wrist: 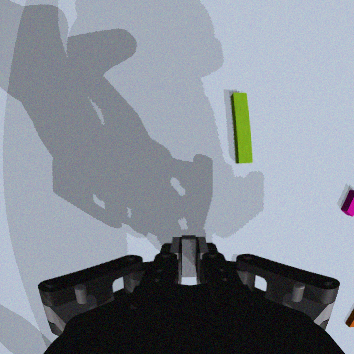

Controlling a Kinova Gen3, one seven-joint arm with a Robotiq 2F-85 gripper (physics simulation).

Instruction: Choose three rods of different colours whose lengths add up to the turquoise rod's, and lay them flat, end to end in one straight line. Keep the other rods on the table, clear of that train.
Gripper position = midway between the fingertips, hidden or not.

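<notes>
There is a lime green rod at (241, 128), and I can see my own gripper (188, 248) as well as that rod.
</notes>
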